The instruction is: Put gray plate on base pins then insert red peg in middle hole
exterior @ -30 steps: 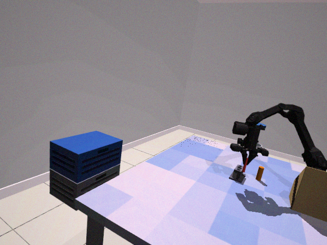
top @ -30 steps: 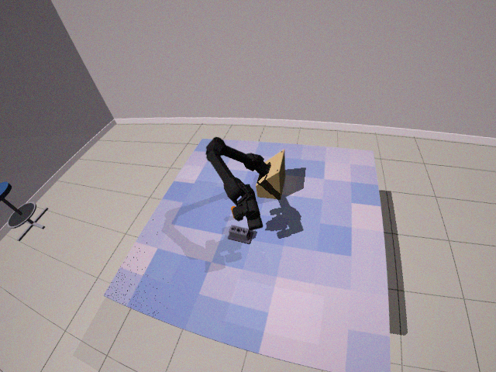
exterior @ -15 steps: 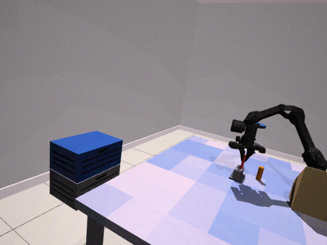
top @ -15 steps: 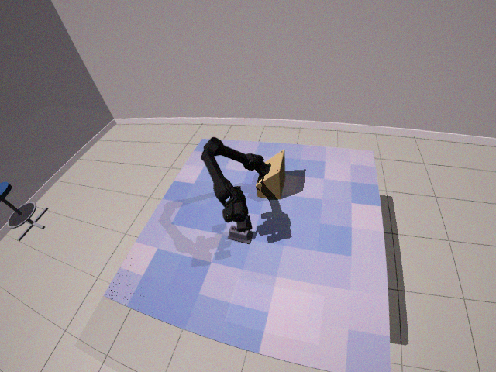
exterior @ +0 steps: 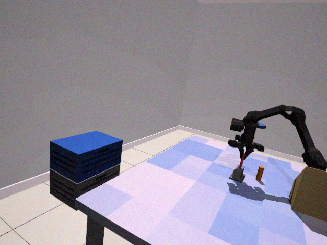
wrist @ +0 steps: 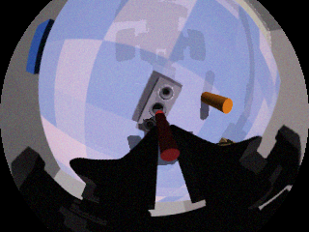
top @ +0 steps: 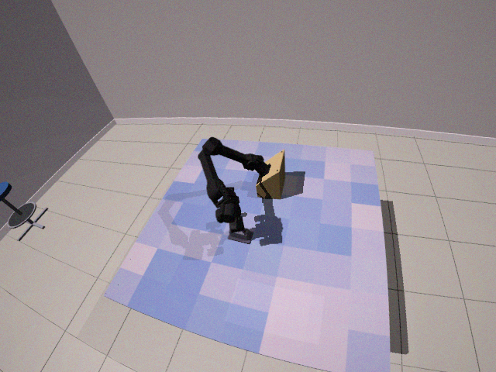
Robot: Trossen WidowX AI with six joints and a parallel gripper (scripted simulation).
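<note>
Right now my gripper tip is right at the red peg. Round my gripper tip: gray plate: 7 cm below; then orange peg: 11 cm behind, 7 cm to the right, 7 cm below; then base: 10 cm below.
</note>
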